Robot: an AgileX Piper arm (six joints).
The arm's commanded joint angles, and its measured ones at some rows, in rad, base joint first. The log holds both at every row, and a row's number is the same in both.
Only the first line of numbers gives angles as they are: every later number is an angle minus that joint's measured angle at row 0.
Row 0, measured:
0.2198, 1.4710, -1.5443, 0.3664, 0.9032, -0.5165
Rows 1 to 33, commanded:
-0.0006, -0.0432, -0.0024, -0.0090, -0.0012, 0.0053
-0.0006, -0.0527, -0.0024, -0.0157, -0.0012, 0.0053
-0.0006, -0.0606, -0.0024, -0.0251, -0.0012, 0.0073
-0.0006, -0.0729, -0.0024, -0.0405, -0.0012, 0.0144
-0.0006, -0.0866, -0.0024, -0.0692, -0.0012, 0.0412
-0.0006, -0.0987, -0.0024, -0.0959, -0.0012, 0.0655
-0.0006, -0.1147, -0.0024, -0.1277, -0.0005, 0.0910
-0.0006, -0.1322, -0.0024, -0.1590, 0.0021, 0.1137
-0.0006, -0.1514, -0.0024, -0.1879, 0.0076, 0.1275
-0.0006, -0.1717, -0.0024, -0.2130, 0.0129, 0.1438
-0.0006, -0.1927, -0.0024, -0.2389, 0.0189, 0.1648
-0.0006, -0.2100, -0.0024, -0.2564, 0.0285, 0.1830
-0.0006, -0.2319, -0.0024, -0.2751, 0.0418, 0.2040
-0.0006, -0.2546, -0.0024, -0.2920, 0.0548, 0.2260
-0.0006, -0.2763, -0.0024, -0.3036, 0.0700, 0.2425
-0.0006, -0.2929, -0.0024, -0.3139, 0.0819, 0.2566
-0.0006, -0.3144, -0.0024, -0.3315, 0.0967, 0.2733
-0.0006, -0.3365, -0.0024, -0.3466, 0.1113, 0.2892
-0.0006, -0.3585, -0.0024, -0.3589, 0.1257, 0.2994
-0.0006, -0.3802, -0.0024, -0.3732, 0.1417, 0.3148
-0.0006, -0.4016, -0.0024, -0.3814, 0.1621, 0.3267
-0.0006, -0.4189, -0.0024, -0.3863, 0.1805, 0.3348
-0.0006, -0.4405, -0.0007, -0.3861, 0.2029, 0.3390
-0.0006, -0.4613, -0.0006, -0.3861, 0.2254, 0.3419
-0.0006, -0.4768, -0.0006, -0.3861, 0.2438, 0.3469
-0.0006, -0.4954, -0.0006, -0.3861, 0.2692, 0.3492
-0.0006, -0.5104, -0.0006, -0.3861, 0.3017, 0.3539
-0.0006, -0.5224, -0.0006, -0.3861, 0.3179, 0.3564
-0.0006, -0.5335, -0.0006, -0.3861, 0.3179, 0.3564
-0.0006, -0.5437, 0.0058, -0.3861, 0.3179, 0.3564
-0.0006, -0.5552, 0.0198, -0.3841, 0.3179, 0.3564
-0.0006, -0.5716, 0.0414, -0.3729, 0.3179, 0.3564
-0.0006, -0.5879, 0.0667, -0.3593, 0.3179, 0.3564
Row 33, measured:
0.0000, -0.5390, 0.0072, -0.3740, 0.3032, 0.3491
